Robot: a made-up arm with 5 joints. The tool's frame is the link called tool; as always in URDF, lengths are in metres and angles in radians. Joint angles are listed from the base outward.
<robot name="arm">
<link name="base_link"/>
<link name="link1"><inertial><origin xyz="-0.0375 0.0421 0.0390"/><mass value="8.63"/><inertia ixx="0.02" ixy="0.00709" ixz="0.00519" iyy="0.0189" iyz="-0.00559" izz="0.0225"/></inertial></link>
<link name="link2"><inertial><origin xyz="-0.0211 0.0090 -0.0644"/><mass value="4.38"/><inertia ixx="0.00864" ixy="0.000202" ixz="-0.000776" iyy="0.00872" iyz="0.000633" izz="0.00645"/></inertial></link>
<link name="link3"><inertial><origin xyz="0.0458 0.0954 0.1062"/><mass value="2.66"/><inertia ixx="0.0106" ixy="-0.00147" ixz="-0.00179" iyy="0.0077" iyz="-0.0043" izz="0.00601"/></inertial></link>
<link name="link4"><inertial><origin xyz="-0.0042 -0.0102 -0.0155"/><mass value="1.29"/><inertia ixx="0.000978" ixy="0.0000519" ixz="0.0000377" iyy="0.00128" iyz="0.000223" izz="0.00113"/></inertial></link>
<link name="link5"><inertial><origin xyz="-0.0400 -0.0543 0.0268"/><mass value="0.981"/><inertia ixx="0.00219" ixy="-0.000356" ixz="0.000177" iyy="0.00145" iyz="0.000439" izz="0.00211"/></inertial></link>
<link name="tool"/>
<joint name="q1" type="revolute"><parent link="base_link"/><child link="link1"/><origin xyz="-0.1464 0.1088 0.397" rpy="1.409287 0.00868 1.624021"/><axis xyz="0 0 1"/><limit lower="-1.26" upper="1.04"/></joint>
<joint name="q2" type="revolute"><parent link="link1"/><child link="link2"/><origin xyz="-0.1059 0.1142 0.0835" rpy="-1.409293 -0.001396 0.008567"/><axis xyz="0 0 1"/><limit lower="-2.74" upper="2.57"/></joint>
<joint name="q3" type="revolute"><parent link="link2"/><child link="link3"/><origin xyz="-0.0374 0.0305 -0.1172" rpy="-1.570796 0 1.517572"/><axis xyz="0 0 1"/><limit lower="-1.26" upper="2.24"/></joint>
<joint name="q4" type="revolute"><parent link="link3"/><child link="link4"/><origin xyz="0.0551 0.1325 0.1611" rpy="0.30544 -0.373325 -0.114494"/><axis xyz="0 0 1"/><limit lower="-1.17" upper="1.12"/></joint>
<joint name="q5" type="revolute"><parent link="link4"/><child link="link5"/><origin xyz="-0.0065 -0.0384 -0.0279" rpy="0 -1.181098 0"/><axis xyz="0 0 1"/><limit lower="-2.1" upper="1.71"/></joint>
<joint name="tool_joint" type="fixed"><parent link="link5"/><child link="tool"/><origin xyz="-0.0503 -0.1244 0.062" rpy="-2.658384 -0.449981 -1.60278"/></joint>
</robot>
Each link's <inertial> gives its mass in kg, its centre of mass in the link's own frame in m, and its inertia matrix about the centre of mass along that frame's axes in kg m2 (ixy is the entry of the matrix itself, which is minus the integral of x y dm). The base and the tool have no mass. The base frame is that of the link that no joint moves.
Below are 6 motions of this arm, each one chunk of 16 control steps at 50 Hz.
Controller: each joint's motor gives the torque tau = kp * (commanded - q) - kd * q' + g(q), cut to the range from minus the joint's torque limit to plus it. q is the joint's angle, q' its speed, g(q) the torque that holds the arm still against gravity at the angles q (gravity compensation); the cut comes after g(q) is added. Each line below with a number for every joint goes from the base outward.
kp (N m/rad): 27 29 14 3 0.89
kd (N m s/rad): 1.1 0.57 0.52 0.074 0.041
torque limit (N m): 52 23 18 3 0.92
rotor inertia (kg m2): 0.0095 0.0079 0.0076 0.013 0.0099
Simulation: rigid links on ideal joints. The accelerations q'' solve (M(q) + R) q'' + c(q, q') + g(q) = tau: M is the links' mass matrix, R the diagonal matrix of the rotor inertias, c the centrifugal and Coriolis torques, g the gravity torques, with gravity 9.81 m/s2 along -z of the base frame. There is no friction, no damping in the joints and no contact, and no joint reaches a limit. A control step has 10 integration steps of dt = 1/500 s. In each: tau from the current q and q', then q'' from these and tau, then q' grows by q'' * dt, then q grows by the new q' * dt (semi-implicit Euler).
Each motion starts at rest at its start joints. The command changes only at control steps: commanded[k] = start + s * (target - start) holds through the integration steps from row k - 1 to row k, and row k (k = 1, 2, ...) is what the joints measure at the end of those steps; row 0 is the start. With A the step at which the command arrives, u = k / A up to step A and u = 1 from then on. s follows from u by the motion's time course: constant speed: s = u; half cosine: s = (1 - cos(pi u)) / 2; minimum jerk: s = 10 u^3 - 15 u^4 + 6 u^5; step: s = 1 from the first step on.
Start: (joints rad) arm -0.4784 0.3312 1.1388 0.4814 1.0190
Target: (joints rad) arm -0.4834 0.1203 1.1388 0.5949 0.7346
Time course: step
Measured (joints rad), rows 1 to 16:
1: -0.4746 0.3144 1.1560 0.4788 1.0235
2: -0.4669 0.2778 1.1896 0.4761 1.0305
3: -0.4591 0.2351 1.2216 0.4790 1.0333
4: -0.4542 0.1948 1.2407 0.4906 1.0280
5: -0.4535 0.1613 1.2425 0.5113 1.0134
6: -0.4567 0.1355 1.2281 0.5395 0.9899
7: -0.4627 0.1164 1.2019 0.5725 0.9591
8: -0.4700 0.1021 1.1698 0.6070 0.9232
9: -0.4775 0.0906 1.1372 0.6402 0.8845
10: -0.4842 0.0802 1.1080 0.6694 0.8451
11: -0.4897 0.0703 1.0845 0.6931 0.8065
12: -0.4942 0.0610 1.0674 0.7102 0.7695
13: -0.4975 0.0531 1.0560 0.7202 0.7348
14: -0.5001 0.0473 1.0495 0.7234 0.7026
15: -0.5018 0.0445 1.0469 0.7199 0.6730
16: -0.5030 0.0450 1.0476 0.7105 0.6466

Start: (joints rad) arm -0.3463 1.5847 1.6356 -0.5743 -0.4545
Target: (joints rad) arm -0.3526 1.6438 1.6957 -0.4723 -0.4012
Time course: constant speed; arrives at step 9
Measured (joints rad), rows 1 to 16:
1: -0.3464 1.5849 1.6358 -0.5739 -0.4545
2: -0.3467 1.5858 1.6364 -0.5724 -0.4547
3: -0.3474 1.5877 1.6377 -0.5693 -0.4549
4: -0.3484 1.5908 1.6399 -0.5642 -0.4552
5: -0.3498 1.5952 1.6432 -0.5569 -0.4555
6: -0.3514 1.6010 1.6476 -0.5473 -0.4557
7: -0.3532 1.6081 1.6531 -0.5355 -0.4556
8: -0.3549 1.6163 1.6598 -0.5219 -0.4552
9: -0.3566 1.6255 1.6675 -0.5066 -0.4541
10: -0.3580 1.6352 1.6760 -0.4906 -0.4522
11: -0.3588 1.6447 1.6848 -0.4750 -0.4492
12: -0.3589 1.6534 1.6933 -0.4609 -0.4451
13: -0.3582 1.6609 1.7012 -0.4490 -0.4397
14: -0.3568 1.6667 1.7080 -0.4399 -0.4333
15: -0.3547 1.6707 1.7135 -0.4340 -0.4257
16: -0.3522 1.6727 1.7175 -0.4313 -0.4174

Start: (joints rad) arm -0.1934 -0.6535 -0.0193 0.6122 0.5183
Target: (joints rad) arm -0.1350 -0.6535 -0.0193 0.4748 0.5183
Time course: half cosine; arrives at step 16
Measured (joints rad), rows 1 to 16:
1: -0.1934 -0.6535 -0.0193 0.6122 0.5183
2: -0.1933 -0.6535 -0.0193 0.6120 0.5183
3: -0.1931 -0.6534 -0.0194 0.6115 0.5184
4: -0.1927 -0.6534 -0.0196 0.6104 0.5186
5: -0.1920 -0.6533 -0.0199 0.6084 0.5190
6: -0.1908 -0.6531 -0.0204 0.6050 0.5196
7: -0.1890 -0.6530 -0.0209 0.6002 0.5205
8: -0.1867 -0.6528 -0.0215 0.5934 0.5217
9: -0.1836 -0.6527 -0.0221 0.5846 0.5233
10: -0.1798 -0.6526 -0.0227 0.5737 0.5253
11: -0.1753 -0.6526 -0.0233 0.5608 0.5275
12: -0.1702 -0.6527 -0.0237 0.5459 0.5299
13: -0.1645 -0.6529 -0.0239 0.5296 0.5323
14: -0.1584 -0.6531 -0.0240 0.5122 0.5347
15: -0.1520 -0.6533 -0.0238 0.4943 0.5368
16: -0.1455 -0.6536 -0.0234 0.4765 0.5384

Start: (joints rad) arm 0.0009 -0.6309 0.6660 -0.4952 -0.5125
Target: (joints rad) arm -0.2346 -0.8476 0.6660 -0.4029 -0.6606
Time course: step
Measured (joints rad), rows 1 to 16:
1: -0.0001 -0.6533 0.6865 -0.4949 -0.5211
2: -0.0053 -0.6984 0.7216 -0.4940 -0.5405
3: -0.0174 -0.7465 0.7472 -0.4920 -0.5650
4: -0.0380 -0.7876 0.7524 -0.4882 -0.5917
5: -0.0664 -0.8192 0.7379 -0.4820 -0.6196
6: -0.1006 -0.8429 0.7102 -0.4732 -0.6484
7: -0.1381 -0.8614 0.6772 -0.4618 -0.6778
8: -0.1763 -0.8769 0.6452 -0.4480 -0.7072
9: -0.2136 -0.8903 0.6182 -0.4320 -0.7357
10: -0.2484 -0.9015 0.5980 -0.4145 -0.7619
11: -0.2796 -0.9099 0.5849 -0.3961 -0.7846
12: -0.3062 -0.9147 0.5785 -0.3778 -0.8024
13: -0.3276 -0.9155 0.5781 -0.3606 -0.8147
14: -0.3434 -0.9121 0.5831 -0.3455 -0.8206
15: -0.3538 -0.9050 0.5927 -0.3334 -0.8202
16: -0.3590 -0.8948 0.6062 -0.3251 -0.8135

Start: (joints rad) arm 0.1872 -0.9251 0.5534 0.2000 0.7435
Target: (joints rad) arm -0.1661 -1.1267 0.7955 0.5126 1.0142
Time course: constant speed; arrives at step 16
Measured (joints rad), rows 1 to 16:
1: 0.1869 -0.9272 0.5561 0.1996 0.7444
2: 0.1856 -0.9334 0.5638 0.1990 0.7469
3: 0.1828 -0.9438 0.5760 0.1990 0.7511
4: 0.1778 -0.9571 0.5908 0.2010 0.7565
5: 0.1700 -0.9720 0.6061 0.2063 0.7627
6: 0.1591 -0.9874 0.6205 0.2157 0.7693
7: 0.1448 -1.0028 0.6334 0.2298 0.7765
8: 0.1270 -1.0180 0.6451 0.2486 0.7844
9: 0.1059 -1.0331 0.6560 0.2718 0.7934
10: 0.0815 -1.0482 0.6669 0.2991 0.8037
11: 0.0543 -1.0634 0.6783 0.3297 0.8155
12: 0.0247 -1.0785 0.6907 0.3631 0.8290
13: -0.0068 -1.0934 0.7043 0.3985 0.8441
14: -0.0397 -1.1079 0.7191 0.4351 0.8609
15: -0.0733 -1.1218 0.7353 0.4721 0.8790
16: -0.1072 -1.1348 0.7527 0.5088 0.8984

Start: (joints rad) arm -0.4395 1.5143 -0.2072 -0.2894 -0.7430
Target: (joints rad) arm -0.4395 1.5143 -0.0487 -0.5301 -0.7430
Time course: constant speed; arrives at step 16
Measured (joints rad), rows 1 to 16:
1: -0.4397 1.5141 -0.2064 -0.2899 -0.7430
2: -0.4404 1.5134 -0.2038 -0.2916 -0.7429
3: -0.4417 1.5122 -0.1990 -0.2952 -0.7427
4: -0.4434 1.5107 -0.1922 -0.3012 -0.7421
5: -0.4455 1.5089 -0.1838 -0.3099 -0.7411
6: -0.4478 1.5072 -0.1745 -0.3214 -0.7394
7: -0.4501 1.5058 -0.1646 -0.3357 -0.7372
8: -0.4522 1.5048 -0.1546 -0.3526 -0.7345
9: -0.4541 1.5042 -0.1447 -0.3717 -0.7314
10: -0.4556 1.5042 -0.1349 -0.3926 -0.7281
11: -0.4568 1.5047 -0.1252 -0.4148 -0.7248
12: -0.4576 1.5054 -0.1156 -0.4377 -0.7217
13: -0.4581 1.5064 -0.1057 -0.4609 -0.7192
14: -0.4581 1.5075 -0.0957 -0.4838 -0.7174
15: -0.4578 1.5086 -0.0853 -0.5061 -0.7165
16: -0.4571 1.5096 -0.0746 -0.5274 -0.7165

